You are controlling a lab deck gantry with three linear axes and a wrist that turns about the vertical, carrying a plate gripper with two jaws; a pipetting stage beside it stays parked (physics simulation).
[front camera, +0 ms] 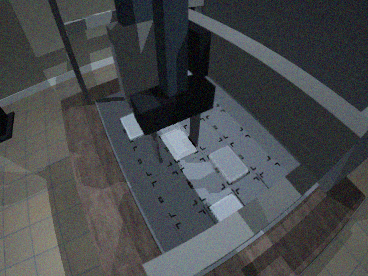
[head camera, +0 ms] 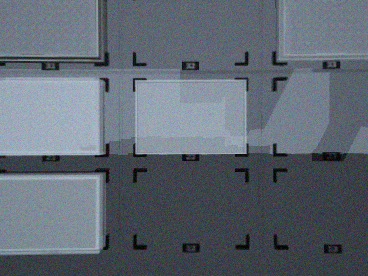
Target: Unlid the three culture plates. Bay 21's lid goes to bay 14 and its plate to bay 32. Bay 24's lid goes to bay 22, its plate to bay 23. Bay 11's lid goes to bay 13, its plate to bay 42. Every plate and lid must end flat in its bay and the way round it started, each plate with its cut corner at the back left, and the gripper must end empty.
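Where they show: gripper, fingertip midpoint: (front camera: 176, 149); robot's base, origin of the base link: (front camera: 120, 120).
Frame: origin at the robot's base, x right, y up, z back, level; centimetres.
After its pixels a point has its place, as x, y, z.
Note:
A flat pale piece (front camera: 178, 143) @(-15.0, 0.8, -23.1) (head camera: 190, 117) @(-14.9, 0.8, -22.8) lies square in bay 22; it looks like a thin lid. My gripper (front camera: 177, 153) @(-8.0, 15.8, -35.0) is open, low over bay 22, with its jaws apart on either side of that piece. A pale plate (head camera: 47, 116) @(-15.0, 1.7, -7.1) stands in bay 21; in the front view the gripper hides it. Another plate (front camera: 131, 126) @(-2.7, 1.6, -7.1) (head camera: 47, 212) @(-4.6, 1.6, -7.1) stands in bay 11. A bright piece (front camera: 226, 207) @(-14.8, 2.9, -52.3) lies in bay 24, outside the head view. Cut corners, and whether lids cover these plates, cannot be made out.
A plate-like piece (head camera: 45, 30) @(-24.4, 1.4, -6.9) stands in bay 31, and another (front camera: 228, 163) @(-25.3, 1.4, -39.6) (head camera: 325, 30) @(-24.3, 1.4, -37.5) in bay 33. The pale frame beam (front camera: 200, 240) @(2.9, 40.0, -61.2) crosses the front of the deck. The parked pipetting stage stands behind the gripper.

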